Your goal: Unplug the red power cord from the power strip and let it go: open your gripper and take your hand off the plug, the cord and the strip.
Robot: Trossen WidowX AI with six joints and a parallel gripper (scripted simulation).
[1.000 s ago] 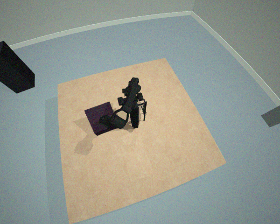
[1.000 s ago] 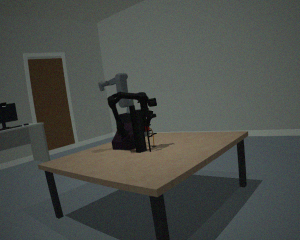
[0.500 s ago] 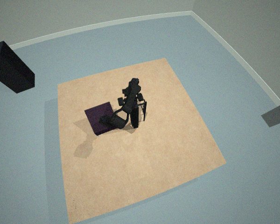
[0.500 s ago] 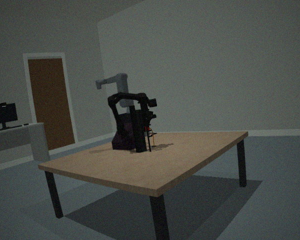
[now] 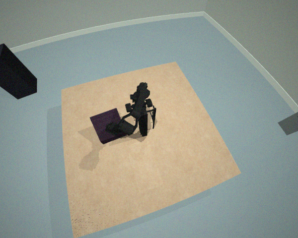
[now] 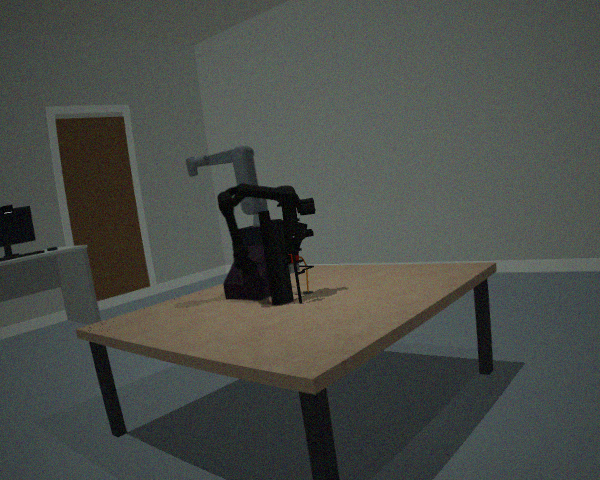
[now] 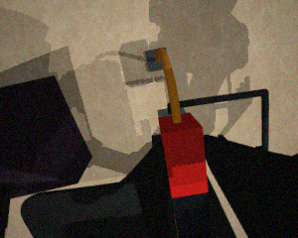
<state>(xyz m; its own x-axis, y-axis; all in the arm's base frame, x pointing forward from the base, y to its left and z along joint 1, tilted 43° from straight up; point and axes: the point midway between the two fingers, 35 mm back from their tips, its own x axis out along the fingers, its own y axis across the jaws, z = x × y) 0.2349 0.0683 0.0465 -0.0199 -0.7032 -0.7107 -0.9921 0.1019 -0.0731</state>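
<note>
My gripper tip is now 30 mm to the left of the red plug.
</note>
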